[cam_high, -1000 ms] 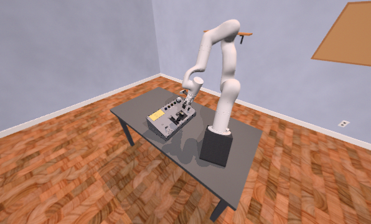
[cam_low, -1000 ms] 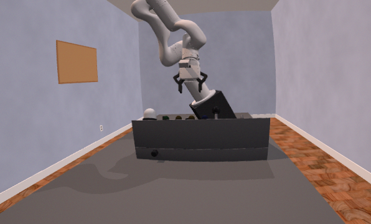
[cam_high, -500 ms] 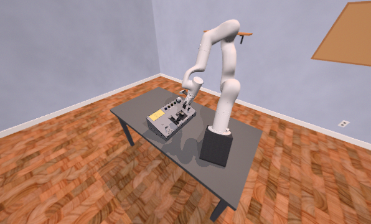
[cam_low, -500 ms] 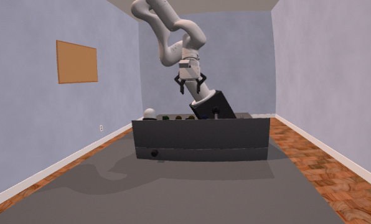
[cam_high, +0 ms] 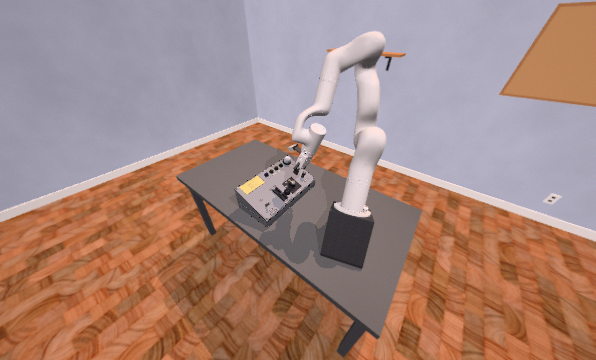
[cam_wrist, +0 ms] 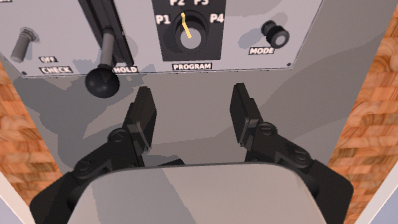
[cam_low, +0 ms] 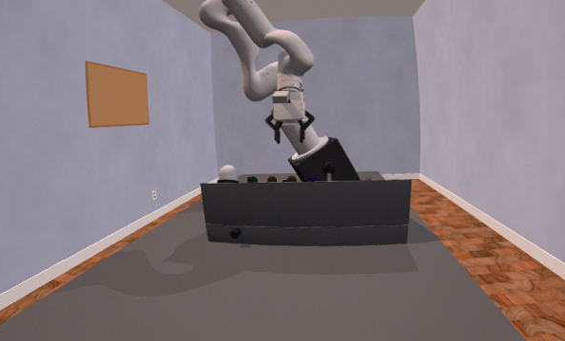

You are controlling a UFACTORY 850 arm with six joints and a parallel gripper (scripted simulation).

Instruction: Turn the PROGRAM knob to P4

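The grey console lies 16 cm below my hand, 8 cm ahead of it and 6 cm to the left of it. From my hand the other things lie so: mode knob (13 cm below, 12 cm to the right, 6 cm ahead); black ball-ended lever (13 cm below, 12 cm to the left, 2 cm ahead); check toggle (24 cm to the left, 14 cm below, 4 cm ahead).
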